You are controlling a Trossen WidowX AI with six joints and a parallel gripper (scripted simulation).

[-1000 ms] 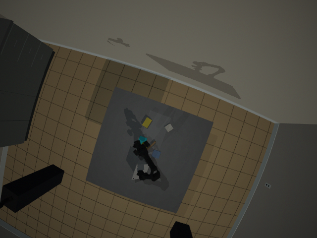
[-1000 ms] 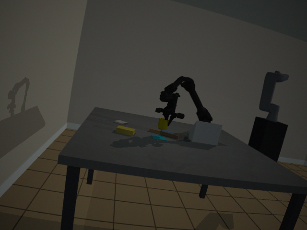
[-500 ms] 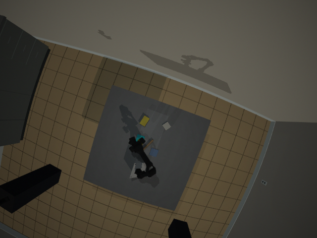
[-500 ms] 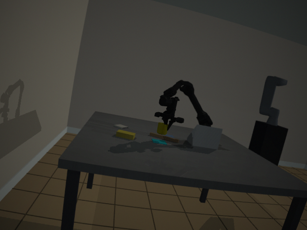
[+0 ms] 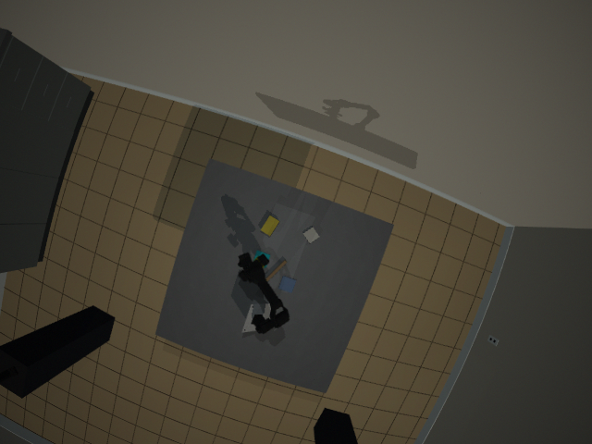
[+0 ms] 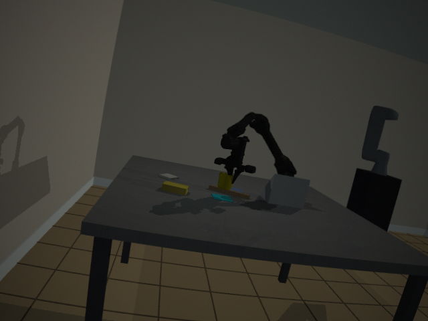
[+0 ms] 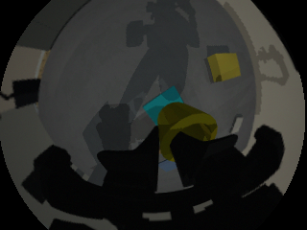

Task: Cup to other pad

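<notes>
Now: the teal pad 9 cm below my gripper tip, 3 cm ahead of it and 1 cm to the right of it. From my gripper tip the other things lie so: yellow cup: 2 cm to the right, 2 cm ahead; then brown wooden bar: 12 cm to the right, 8 cm below, 2 cm behind.
</notes>
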